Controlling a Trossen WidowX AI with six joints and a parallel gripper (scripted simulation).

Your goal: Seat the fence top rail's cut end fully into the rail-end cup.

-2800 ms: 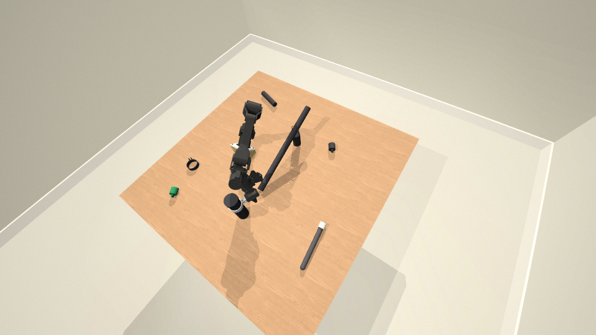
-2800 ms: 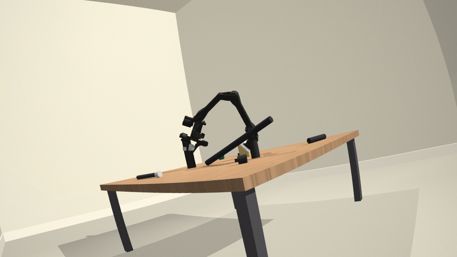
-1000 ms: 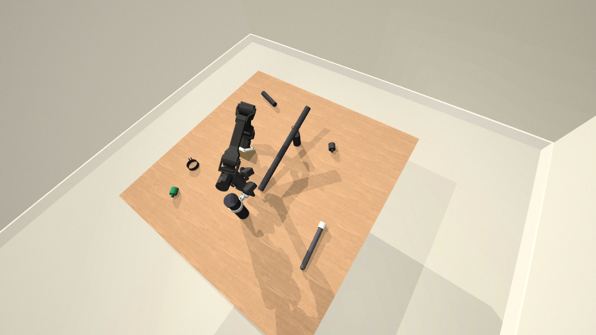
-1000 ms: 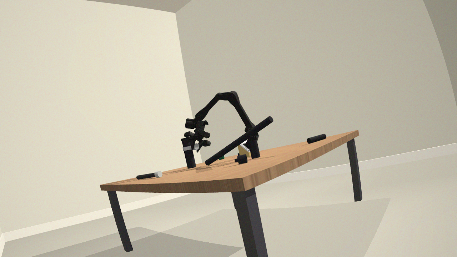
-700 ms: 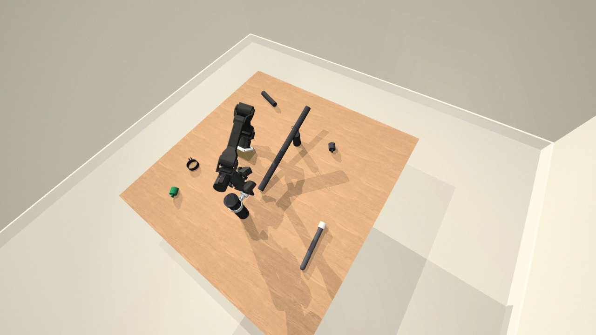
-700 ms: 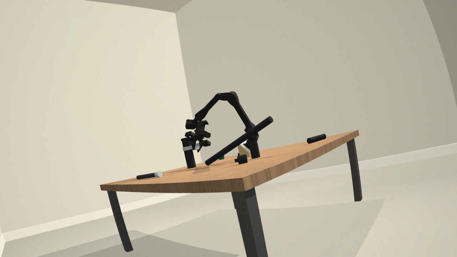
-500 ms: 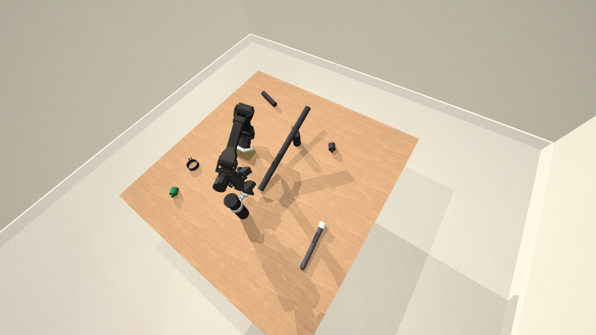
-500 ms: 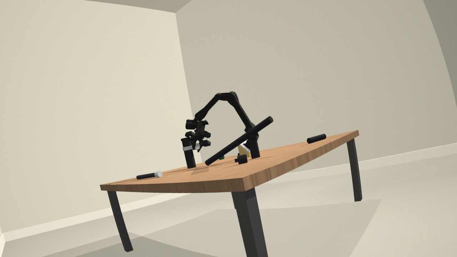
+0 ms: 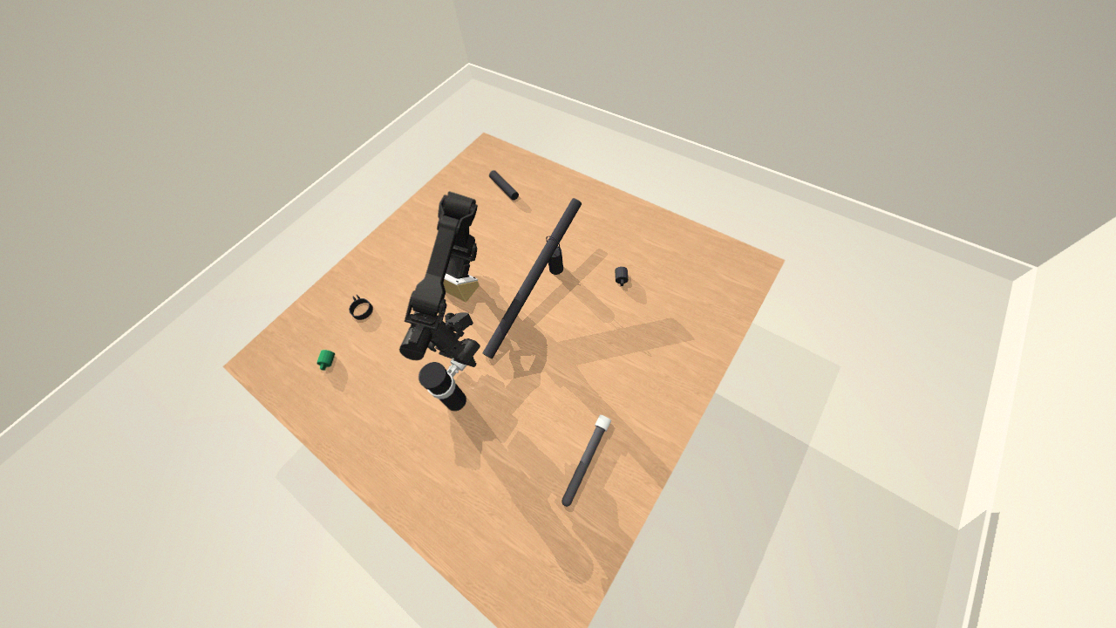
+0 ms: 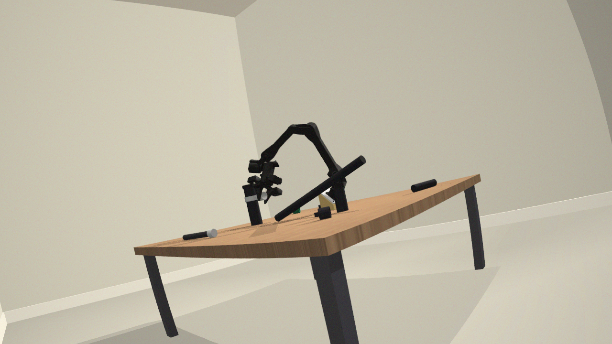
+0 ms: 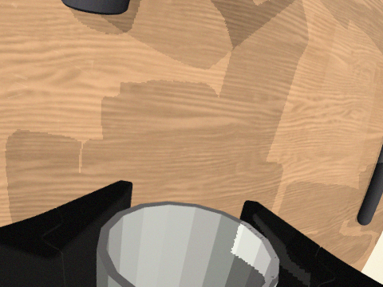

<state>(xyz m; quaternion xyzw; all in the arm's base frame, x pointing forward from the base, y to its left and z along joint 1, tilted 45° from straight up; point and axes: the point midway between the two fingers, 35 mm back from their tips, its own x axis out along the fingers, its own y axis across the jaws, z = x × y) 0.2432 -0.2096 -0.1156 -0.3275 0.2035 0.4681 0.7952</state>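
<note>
Right now my gripper tip is 2 cm past the white rail-end cup, 2 cm to the left of it and 3 cm below it. Also, from my gripper tip: loop cap 1 cm behind, 44 cm to the left; small black fitting 20 cm ahead, 50 cm to the left, 8 cm below; green piece 44 cm behind, 21 cm to the right, 8 cm below.
</note>
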